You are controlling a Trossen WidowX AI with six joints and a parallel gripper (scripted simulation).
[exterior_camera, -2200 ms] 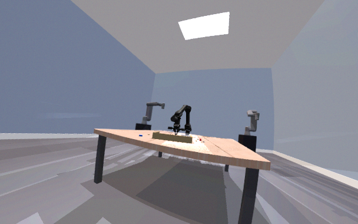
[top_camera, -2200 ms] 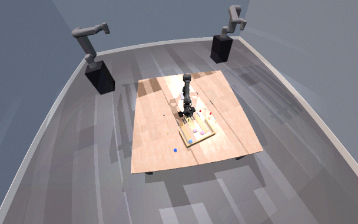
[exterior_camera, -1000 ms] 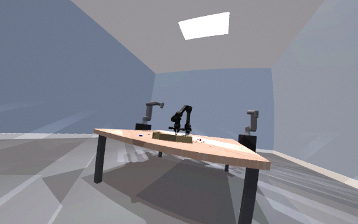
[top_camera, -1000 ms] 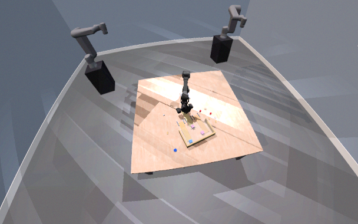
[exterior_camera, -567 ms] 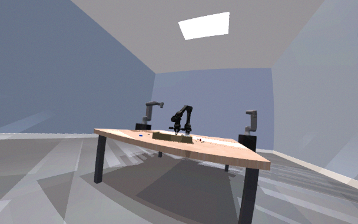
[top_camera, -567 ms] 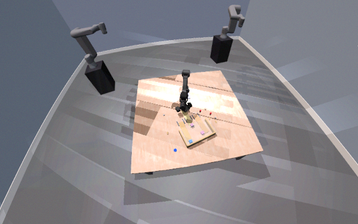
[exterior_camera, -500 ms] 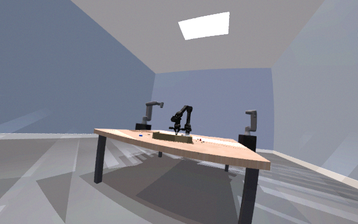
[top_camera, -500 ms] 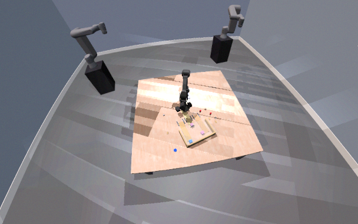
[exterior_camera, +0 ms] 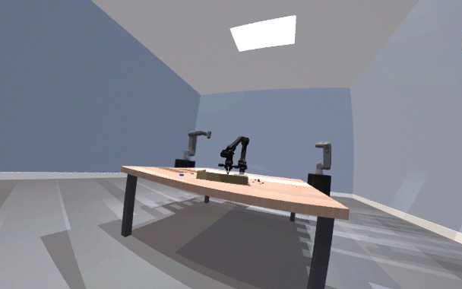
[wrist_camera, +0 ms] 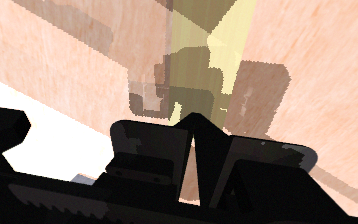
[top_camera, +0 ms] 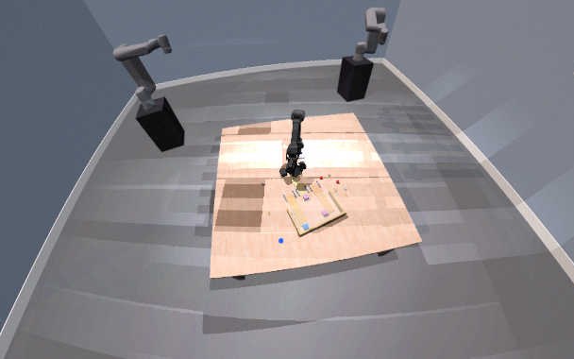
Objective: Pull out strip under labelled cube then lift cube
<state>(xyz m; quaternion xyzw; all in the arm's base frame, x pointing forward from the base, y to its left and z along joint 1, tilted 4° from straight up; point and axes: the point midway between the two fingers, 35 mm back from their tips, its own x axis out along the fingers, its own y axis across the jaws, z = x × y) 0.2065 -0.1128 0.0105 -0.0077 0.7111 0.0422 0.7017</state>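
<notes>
My gripper tip is now 10 cm short of the yellow-olive strip and 1 cm to the right of it. Round my gripper tip: blue dot (42 cm ahead, 23 cm to the right).
</notes>
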